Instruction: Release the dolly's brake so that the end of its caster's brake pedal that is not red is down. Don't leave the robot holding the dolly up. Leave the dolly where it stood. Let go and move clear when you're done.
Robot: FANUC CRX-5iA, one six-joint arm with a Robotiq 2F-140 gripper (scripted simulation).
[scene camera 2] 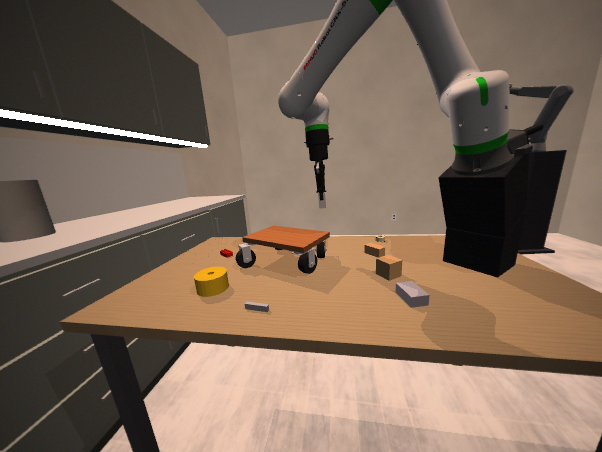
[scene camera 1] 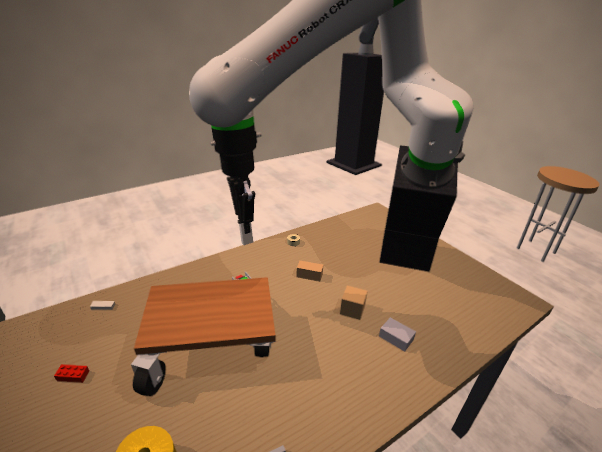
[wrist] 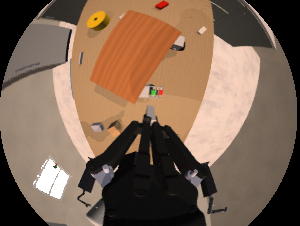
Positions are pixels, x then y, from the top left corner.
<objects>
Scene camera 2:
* yellow disc: 212, 281
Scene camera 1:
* my gripper: 247, 242
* grey block: 394, 332
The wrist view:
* my gripper: 149, 110
</objects>
